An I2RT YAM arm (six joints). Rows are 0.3 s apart.
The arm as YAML. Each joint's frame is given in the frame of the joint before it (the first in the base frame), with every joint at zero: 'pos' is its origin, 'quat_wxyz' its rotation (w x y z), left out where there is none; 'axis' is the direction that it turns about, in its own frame. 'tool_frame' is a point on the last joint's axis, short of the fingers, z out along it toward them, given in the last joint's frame.
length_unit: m
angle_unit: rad
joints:
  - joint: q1
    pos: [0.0, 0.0, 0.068]
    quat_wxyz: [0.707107, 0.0, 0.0, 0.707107]
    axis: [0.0, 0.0, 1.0]
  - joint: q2
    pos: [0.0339, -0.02, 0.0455]
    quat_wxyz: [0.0, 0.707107, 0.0, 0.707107]
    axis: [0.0, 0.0, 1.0]
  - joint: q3
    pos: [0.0, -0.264, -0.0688]
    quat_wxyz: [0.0, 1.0, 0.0, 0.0]
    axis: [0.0, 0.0, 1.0]
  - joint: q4
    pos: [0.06, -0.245, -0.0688]
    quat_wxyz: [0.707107, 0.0, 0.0, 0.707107]
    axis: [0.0, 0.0, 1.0]
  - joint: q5
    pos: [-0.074, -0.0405, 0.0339]
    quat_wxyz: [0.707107, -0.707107, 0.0, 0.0]
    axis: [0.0, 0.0, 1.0]
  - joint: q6
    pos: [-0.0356, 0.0, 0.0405]
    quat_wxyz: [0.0, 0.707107, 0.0, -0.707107]
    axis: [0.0, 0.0, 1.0]
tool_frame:
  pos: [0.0, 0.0, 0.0]
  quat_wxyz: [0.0, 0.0, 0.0, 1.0]
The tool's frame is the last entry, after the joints.
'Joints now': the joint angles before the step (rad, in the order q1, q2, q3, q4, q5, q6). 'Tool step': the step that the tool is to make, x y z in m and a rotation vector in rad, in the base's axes. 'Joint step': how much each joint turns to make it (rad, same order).
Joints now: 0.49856 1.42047 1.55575 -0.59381 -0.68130 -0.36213
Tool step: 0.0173 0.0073 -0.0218 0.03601 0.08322 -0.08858
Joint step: -0.00159 0.03229 -0.07061 0.12574 0.04765 0.12883
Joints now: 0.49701 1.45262 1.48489 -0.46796 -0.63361 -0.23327
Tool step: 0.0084 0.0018 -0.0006 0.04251 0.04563 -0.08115
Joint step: -0.00311 0.01688 -0.00144 0.05822 0.04758 0.10440
